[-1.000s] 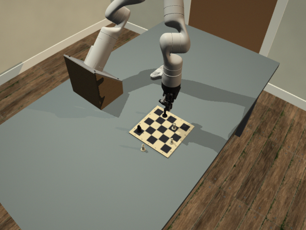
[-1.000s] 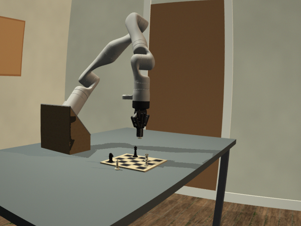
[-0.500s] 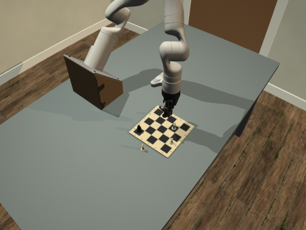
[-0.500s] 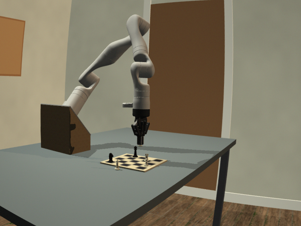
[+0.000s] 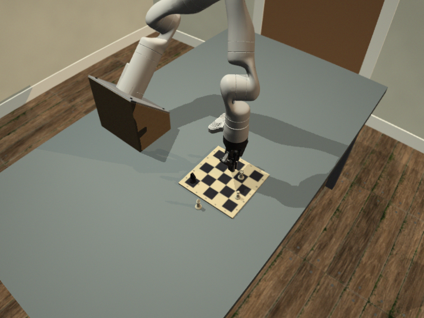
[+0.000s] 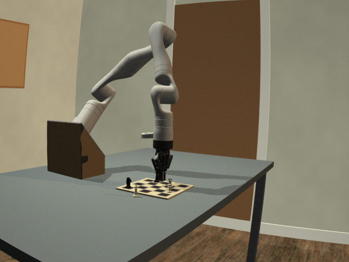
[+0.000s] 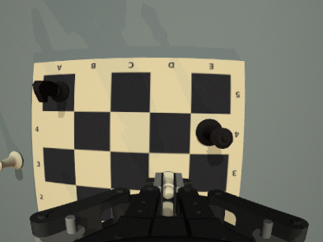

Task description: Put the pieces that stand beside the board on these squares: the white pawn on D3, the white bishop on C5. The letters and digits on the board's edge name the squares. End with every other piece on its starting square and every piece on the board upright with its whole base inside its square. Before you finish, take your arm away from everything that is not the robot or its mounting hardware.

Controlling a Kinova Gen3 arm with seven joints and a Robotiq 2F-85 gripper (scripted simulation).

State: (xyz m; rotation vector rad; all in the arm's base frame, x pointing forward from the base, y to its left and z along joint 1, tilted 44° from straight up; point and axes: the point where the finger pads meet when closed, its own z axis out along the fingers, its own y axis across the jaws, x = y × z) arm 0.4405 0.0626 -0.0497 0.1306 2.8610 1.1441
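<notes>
Right now the small chessboard is 10 mm behind my hand, 40 mm to the right of it and 40 mm below it. The rest, counted from my hand: black knight: 90 mm behind, 110 mm to the right, 20 mm below.
</notes>
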